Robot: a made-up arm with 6 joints.
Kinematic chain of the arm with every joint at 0, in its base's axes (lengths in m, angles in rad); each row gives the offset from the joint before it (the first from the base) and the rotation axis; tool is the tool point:
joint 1: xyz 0 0 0.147 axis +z
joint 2: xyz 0 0.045 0 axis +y
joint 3: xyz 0 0 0.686 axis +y
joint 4: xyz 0 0 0.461 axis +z
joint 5: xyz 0 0 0 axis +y
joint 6: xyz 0 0 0.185 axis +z
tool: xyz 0 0 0
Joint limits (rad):
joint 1: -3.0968..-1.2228
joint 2: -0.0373..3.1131
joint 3: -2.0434..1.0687
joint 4: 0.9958..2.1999
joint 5: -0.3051..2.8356
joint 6: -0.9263..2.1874
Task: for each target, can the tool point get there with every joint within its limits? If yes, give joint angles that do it. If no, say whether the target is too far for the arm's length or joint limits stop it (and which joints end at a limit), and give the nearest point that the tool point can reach.
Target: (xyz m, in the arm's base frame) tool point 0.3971 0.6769 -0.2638
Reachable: no: joint limits stop it (at a limit: joint 2, joint 3, joint 4) | nearest point 0.2437 0.4153 -0.6907 | short by 0.524 m
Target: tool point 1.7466 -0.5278 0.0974
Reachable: no: too far | nearest point 0.5885 -0.9479 0.0974 | short by 1.232 m
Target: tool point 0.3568 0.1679 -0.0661
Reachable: no: joint limits stop it (at a limit: joint 1, joint 2, joint 3, joint 4) | nearest point 0.2700 -0.2237 -0.2738 | short by 0.452 m
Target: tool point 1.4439 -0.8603 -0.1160
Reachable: no: too far | nearest point 0.6077 -1.0091 -0.0866 | short by 0.850 m
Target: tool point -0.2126 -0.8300 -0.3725
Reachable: yes | joints -2.0125 2.2513 -0.3393 1.7414 2.4404 1.2024
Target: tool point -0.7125 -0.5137 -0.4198
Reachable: yes | joints -2.7568 2.5895 -1.2212 1.1049 1.4310 -0.1234
